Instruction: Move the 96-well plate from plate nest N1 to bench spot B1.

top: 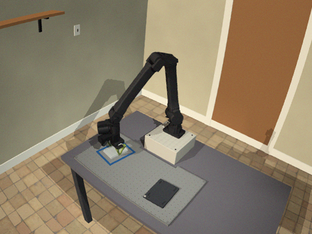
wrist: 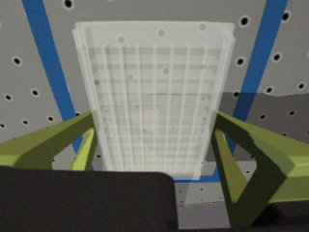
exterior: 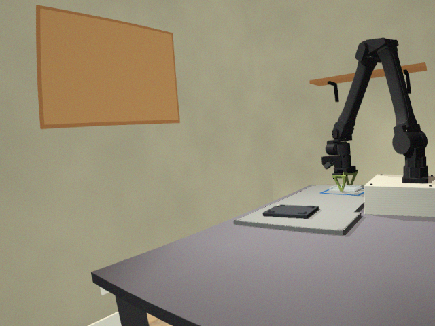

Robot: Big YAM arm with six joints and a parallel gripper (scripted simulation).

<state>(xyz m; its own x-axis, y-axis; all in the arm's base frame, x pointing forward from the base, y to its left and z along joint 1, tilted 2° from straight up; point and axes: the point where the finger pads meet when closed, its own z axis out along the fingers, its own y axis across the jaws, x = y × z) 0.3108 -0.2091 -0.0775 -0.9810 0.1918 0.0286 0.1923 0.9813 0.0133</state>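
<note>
The 96-well plate is right at my hand. Also, from my hand: black plate nest 90 mm ahead, 400 mm to the left, 10 mm below.
</note>
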